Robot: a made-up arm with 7 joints.
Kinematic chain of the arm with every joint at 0, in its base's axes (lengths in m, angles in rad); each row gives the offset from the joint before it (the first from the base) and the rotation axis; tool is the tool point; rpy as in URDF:
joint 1: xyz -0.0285 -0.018 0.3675 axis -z
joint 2: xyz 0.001 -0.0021 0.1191 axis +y
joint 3: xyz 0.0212 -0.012 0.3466 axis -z
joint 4: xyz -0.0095 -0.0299 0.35 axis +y
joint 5: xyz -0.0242 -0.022 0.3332 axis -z
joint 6: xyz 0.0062 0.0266 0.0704 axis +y
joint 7: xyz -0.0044 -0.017 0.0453 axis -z
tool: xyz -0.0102 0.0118 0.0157 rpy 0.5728 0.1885 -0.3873
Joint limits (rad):
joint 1: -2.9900..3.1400
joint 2: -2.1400..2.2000
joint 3: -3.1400..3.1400
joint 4: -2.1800..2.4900
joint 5: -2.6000..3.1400
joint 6: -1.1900..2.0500
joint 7: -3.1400..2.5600
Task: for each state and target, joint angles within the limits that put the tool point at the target. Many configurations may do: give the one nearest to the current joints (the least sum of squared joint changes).
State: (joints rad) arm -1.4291 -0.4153 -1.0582 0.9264 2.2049 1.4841 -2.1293
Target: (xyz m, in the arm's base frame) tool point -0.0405 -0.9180 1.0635
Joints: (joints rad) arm -1.7365 -1.1973 -1.1353 0.7994 2.2413 1.5274 -2.1431
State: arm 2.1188 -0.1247 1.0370 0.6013 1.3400 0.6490 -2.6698
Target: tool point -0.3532 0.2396 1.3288
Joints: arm 2.1960 -0.2466 0.9484 1.3207 1.2536 0.7519 -2.7029
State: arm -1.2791 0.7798 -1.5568 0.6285 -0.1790 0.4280 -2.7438
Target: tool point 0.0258 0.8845 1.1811
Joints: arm -1.3584 0.8406 -1.5437 0.3537 -0.1721 0.3348 -2.7204
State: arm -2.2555 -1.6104 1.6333 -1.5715 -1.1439 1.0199 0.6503
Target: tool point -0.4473 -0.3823 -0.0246
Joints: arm -1.4539 -2.1400 1.0265 -1.6758 -1.1670 0.8926 0.6177
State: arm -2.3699 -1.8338 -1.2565 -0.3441 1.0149 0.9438 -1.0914
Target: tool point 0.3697 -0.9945 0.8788
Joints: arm -1.7333 -1.2763 -1.3920 -0.4746 1.0299 1.1135 -1.1091
